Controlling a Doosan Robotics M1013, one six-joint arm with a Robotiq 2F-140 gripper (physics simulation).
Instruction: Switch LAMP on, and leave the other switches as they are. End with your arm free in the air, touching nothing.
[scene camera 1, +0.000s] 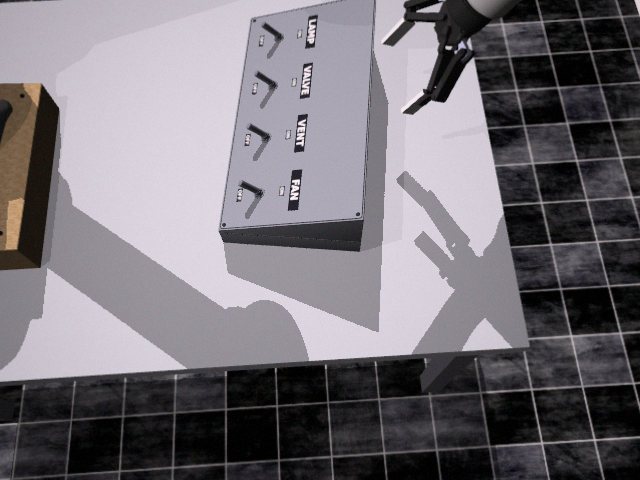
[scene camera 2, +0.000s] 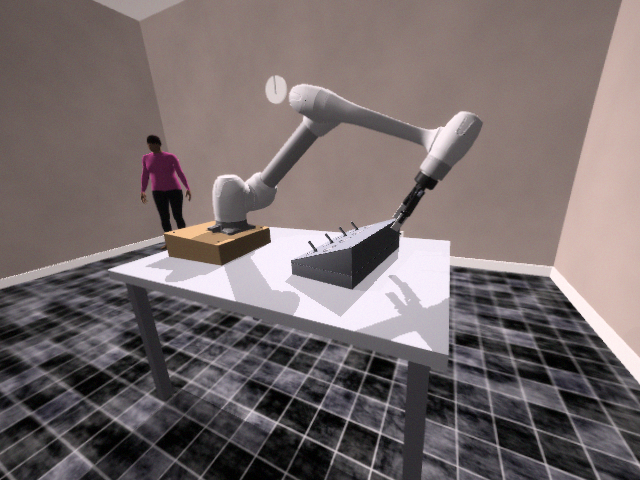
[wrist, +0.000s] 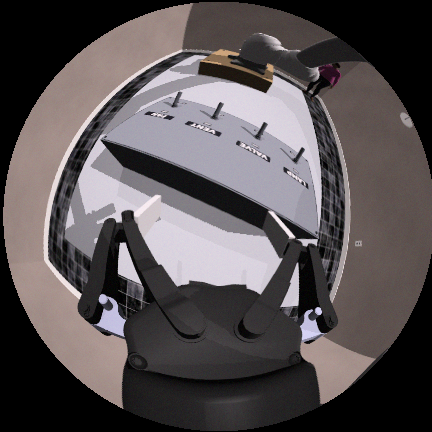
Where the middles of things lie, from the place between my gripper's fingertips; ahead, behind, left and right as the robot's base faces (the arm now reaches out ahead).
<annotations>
Now: hand 17 cm past the grey sloped switch panel (scene camera 1: 311, 167), 2 cm to the left of it and 10 cm above it.
</annotations>
